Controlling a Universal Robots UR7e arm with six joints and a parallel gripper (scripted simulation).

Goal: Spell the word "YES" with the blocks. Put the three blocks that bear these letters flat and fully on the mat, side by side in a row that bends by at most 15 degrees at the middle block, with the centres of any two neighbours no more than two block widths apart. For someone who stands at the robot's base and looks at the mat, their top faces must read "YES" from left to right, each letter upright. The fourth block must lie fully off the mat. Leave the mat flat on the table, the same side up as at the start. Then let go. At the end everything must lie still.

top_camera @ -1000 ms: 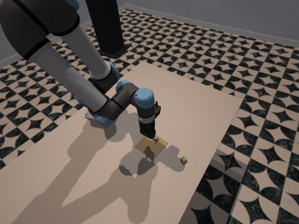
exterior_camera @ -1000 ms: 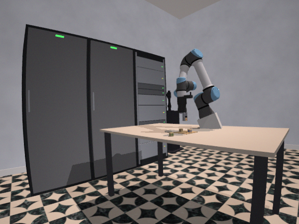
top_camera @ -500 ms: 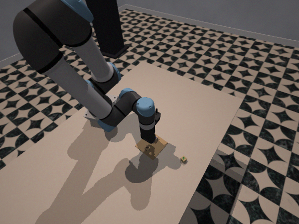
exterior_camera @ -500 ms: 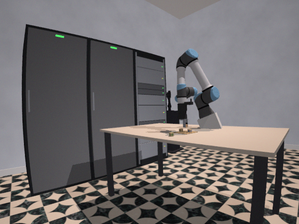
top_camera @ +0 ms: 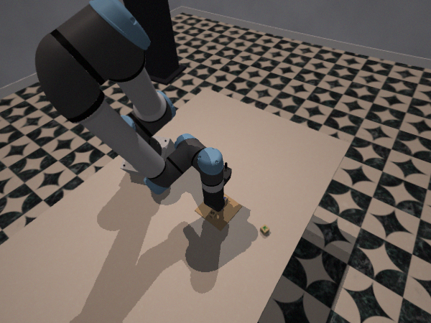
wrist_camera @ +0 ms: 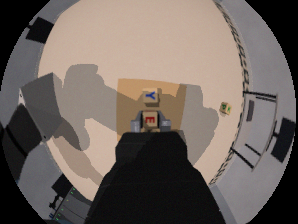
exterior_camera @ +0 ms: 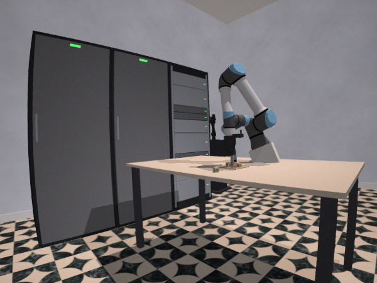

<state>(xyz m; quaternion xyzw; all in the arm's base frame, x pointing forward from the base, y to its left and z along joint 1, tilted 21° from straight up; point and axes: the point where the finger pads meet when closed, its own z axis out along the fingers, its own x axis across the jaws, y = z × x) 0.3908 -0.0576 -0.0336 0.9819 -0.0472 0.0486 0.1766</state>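
Now: the mat 3 cm below my hand. The rest, counted from my hand: S block: 4 cm to the right, 1 cm below.
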